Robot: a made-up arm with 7 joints. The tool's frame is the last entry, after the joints.
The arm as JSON. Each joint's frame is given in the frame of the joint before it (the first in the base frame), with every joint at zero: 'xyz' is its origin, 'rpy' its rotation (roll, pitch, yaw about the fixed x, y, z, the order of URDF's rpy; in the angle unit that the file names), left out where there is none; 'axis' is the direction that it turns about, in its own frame. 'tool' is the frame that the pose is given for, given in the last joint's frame.
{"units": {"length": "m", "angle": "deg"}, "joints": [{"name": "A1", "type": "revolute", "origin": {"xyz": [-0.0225, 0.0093, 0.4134]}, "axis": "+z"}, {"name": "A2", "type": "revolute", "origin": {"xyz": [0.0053, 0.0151, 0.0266]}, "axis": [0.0, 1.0, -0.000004]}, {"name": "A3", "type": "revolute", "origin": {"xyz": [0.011, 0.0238, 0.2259]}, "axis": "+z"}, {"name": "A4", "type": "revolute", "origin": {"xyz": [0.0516, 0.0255, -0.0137]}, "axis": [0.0, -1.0, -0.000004]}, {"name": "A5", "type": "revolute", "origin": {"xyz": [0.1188, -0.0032, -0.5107]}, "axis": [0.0, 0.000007, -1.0]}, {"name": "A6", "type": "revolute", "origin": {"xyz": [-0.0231, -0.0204, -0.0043]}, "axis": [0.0, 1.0, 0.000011]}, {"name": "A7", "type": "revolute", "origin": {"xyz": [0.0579, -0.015, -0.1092]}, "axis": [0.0, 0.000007, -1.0]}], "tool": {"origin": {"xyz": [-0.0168, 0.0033, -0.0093], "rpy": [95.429, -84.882, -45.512]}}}
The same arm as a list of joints. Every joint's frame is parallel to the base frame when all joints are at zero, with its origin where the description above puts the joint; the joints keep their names.
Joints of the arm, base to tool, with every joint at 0 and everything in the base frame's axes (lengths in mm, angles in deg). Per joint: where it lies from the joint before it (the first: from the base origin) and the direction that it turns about. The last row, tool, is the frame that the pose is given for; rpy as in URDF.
A1: origin -22.5 9.3 413.4 axis +z
A2: origin 5.3 15.1 26.6 axis +y
A3: origin 11.0 23.8 225.9 axis +z
A4: origin 51.6 25.5 -13.7 axis -y
A5: origin 118.8 -3.2 -510.7 axis -z
A6: origin -23.1 -20.4 -4.3 axis +y
A7: origin 57.9 -15.0 -109.2 axis -z
tool: origin -16.8 3.3 -9.3 rpy 95.43 -84.88 -45.51

